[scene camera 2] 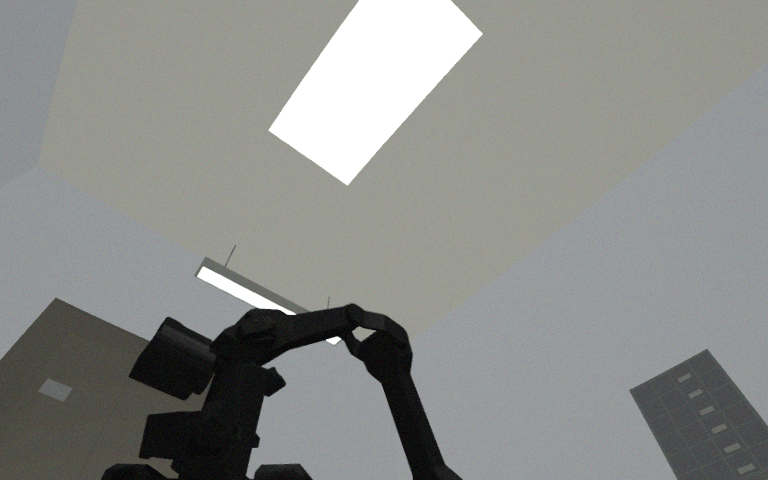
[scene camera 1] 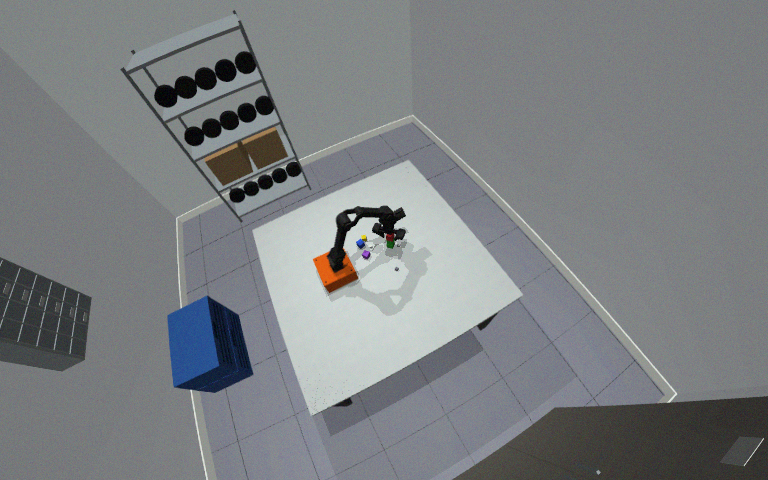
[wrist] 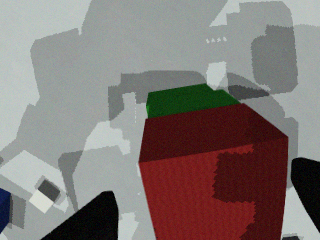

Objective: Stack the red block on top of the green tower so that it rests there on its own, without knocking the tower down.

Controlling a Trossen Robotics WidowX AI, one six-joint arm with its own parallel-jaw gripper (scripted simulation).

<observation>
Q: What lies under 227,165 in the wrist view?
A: A red block.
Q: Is my gripper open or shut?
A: Open.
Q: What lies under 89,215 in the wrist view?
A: My gripper.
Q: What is my gripper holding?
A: Nothing.
</observation>
